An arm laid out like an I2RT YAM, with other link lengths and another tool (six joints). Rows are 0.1 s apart.
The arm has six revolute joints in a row. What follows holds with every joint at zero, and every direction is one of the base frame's. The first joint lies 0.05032 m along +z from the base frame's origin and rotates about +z. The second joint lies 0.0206 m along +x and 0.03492 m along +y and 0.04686 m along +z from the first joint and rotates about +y. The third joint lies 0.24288 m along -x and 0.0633 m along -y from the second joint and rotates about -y. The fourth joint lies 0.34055 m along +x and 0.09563 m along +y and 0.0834 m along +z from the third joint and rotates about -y. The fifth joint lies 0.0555 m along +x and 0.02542 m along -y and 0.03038 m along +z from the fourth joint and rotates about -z. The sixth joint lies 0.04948 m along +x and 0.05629 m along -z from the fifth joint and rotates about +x. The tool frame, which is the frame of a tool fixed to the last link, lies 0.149 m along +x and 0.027 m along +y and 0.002 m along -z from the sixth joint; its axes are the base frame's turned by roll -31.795, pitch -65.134 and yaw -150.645 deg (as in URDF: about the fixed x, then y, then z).
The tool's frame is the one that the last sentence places.
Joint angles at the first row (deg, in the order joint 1, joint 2, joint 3, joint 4, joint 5, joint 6):
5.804 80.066 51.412 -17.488 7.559 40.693
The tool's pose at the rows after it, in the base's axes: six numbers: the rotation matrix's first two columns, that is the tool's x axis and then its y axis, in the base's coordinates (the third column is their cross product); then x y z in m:
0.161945, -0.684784, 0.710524, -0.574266, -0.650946, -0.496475, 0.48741, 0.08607, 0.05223
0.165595, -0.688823, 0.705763, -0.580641, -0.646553, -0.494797, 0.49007, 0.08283, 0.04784
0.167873, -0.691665, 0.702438, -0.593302, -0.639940, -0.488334, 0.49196, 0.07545, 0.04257
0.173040, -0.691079, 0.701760, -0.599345, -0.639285, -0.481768, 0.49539, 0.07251, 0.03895
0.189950, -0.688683, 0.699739, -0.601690, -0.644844, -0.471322, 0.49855, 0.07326, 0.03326
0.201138, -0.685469, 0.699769, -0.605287, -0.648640, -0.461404, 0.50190, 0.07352, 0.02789
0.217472, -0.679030, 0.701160, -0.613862, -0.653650, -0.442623, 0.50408, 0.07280, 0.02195
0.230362, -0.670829, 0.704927, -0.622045, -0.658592, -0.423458, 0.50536, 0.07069, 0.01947
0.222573, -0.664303, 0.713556, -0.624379, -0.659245, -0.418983, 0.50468, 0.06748, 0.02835
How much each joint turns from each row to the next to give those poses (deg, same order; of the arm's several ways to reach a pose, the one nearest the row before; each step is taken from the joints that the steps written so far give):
-0.441 2.191 1.755 -0.263 -0.790 -0.262
-0.616 1.062 0.446 0.169 -0.525 -0.090
-1.053 0.967 0.350 -0.083 -0.442 -0.261
-0.441 1.316 0.879 -0.088 -0.175 -0.266
-0.089 1.757 1.142 -0.264 -0.352 -0.439
0.000 1.670 1.054 -0.089 -0.002 -0.262
-0.001 1.759 1.318 -0.788 0.265 -0.353
-0.087 1.145 1.233 -1.141 0.437 -0.439
-0.087 -1.047 0.354 -1.143 0.701 -0.176

